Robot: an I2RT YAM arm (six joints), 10 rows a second.
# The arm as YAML. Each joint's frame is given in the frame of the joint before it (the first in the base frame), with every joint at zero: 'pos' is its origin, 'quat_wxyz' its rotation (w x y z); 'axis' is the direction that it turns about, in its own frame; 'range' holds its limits. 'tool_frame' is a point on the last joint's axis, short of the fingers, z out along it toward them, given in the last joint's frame.
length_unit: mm
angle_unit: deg
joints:
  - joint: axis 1
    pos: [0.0, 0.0, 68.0]
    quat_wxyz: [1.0, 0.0, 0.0, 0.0]
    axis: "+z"
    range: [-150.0, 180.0]
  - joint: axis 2
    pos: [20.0, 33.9, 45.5]
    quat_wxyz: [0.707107, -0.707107, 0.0, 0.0]
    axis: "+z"
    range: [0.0, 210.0]
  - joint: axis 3
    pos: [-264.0, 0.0, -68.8]
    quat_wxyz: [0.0, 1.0, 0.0, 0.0]
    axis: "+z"
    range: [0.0, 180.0]
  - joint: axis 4
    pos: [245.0, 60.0, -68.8]
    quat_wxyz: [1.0, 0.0, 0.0, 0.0]
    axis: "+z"
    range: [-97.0, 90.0]
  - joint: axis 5
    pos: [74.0, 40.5, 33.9]
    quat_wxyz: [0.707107, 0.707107, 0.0, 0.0]
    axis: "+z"
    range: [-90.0, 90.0]
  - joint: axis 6
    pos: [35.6, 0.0, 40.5]
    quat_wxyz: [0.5, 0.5, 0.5, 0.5]
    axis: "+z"
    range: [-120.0, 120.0]
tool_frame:
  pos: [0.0, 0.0, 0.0]
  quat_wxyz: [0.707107, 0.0, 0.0, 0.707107]
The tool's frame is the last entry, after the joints.
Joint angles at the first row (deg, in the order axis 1, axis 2, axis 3, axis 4, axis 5, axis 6):
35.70, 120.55, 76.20, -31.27, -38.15, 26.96
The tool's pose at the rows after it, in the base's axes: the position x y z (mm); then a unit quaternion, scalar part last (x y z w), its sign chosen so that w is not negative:
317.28 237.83 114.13 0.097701 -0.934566 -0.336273 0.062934
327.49 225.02 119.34 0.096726 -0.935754 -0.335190 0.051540
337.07 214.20 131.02 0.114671 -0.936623 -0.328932 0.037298
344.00 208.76 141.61 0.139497 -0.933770 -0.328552 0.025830
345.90 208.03 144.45 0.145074 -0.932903 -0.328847 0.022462
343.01 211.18 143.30 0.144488 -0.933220 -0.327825 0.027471
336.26 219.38 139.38 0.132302 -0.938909 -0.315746 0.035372
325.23 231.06 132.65 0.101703 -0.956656 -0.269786 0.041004
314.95 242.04 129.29 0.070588 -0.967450 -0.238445 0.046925
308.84 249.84 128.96 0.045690 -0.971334 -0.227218 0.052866
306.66 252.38 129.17 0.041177 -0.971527 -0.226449 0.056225
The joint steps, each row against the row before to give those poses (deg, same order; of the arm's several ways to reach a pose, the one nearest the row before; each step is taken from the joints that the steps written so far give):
-2.01, -0.06, 0.09, -0.65, 0.24, -0.41
-2.34, -0.29, 0.99, -1.75, 0.24, -2.41
-1.98, -0.52, 2.34, -3.89, 0.74, -4.59
-1.16, -0.20, 2.40, -3.19, 0.02, -4.39
-0.22, 0.00, 0.70, -0.68, 0.00, -0.90
0.59, 0.00, -0.26, 0.04, 0.03, 0.59
1.59, 0.02, -0.81, 0.84, 1.44, 3.00
2.67, 0.13, -0.97, 0.37, 5.51, 5.77
2.43, 0.02, -0.50, 0.00, 3.63, 5.72
1.53, 0.00, 0.00, 0.00, 1.24, 4.37
0.48, -0.02, 0.02, -0.09, -0.02, 1.01

